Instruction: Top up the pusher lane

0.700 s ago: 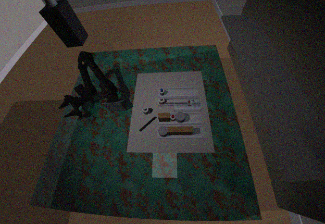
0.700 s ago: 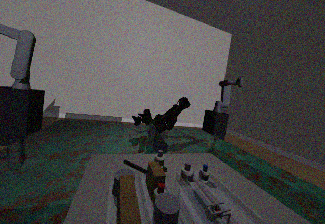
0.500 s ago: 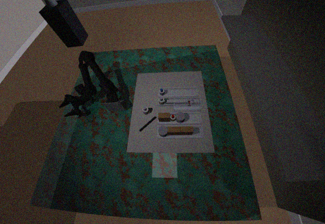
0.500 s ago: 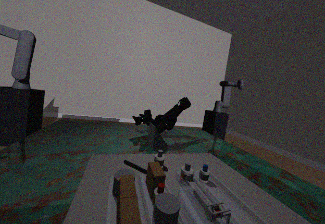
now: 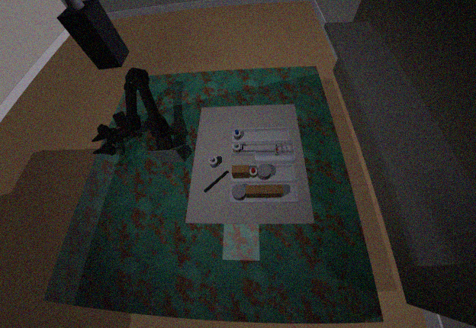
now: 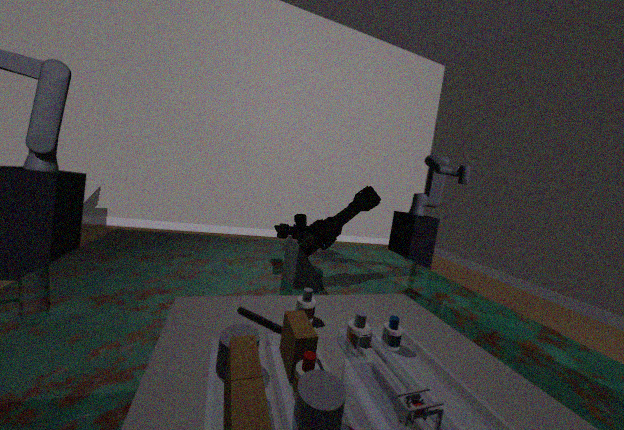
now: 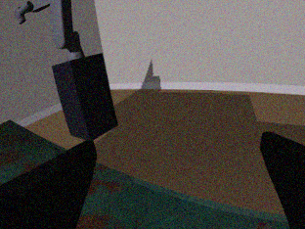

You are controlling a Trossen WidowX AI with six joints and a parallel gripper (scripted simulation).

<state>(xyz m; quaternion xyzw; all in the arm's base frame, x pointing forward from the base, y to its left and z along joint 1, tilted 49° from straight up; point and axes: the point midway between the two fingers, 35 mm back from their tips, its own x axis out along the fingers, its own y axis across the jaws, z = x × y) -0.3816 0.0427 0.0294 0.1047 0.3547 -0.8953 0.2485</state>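
My gripper tip is now 65 cm short of the black stick, 17 cm to the left of it and 7 cm above it. From my gripper tip the other things lie so: red mark 93 cm ahead, 5 cm to the right.
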